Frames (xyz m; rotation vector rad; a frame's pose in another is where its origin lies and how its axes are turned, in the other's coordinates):
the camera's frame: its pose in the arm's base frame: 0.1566 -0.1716 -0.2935 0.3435 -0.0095 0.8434
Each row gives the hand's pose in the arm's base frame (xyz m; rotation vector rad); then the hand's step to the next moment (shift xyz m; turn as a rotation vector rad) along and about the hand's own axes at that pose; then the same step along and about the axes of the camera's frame.
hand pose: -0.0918 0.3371 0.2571 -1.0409 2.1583 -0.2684
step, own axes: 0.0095 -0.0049 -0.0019 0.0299 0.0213 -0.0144
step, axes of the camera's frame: -0.0094 -0.0051 0.0017 -0.0330 0.0152 -0.0154
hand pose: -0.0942 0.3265 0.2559 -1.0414 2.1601 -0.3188
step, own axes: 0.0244 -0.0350 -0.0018 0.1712 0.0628 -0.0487
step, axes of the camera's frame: -0.0233 -0.0299 0.0197 -0.1754 0.0243 -0.0654
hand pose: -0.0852 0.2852 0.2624 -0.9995 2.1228 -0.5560
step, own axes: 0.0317 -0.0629 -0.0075 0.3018 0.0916 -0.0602
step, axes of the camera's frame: -0.0342 -0.0370 0.0498 -0.3007 0.0121 -0.1120
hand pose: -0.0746 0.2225 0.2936 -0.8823 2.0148 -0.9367
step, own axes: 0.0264 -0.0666 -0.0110 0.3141 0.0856 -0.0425
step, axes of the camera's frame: -0.0326 -0.0131 0.0634 -0.3085 -0.0089 -0.1120
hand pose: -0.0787 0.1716 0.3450 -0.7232 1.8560 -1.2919
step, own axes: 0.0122 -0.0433 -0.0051 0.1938 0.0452 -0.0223
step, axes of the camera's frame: -0.0165 0.0054 0.0418 -0.1904 -0.0090 -0.0613
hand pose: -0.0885 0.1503 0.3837 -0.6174 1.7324 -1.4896
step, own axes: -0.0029 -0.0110 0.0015 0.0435 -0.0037 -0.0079
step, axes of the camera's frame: 0.0021 0.0015 0.0112 -0.0442 0.0042 -0.0011
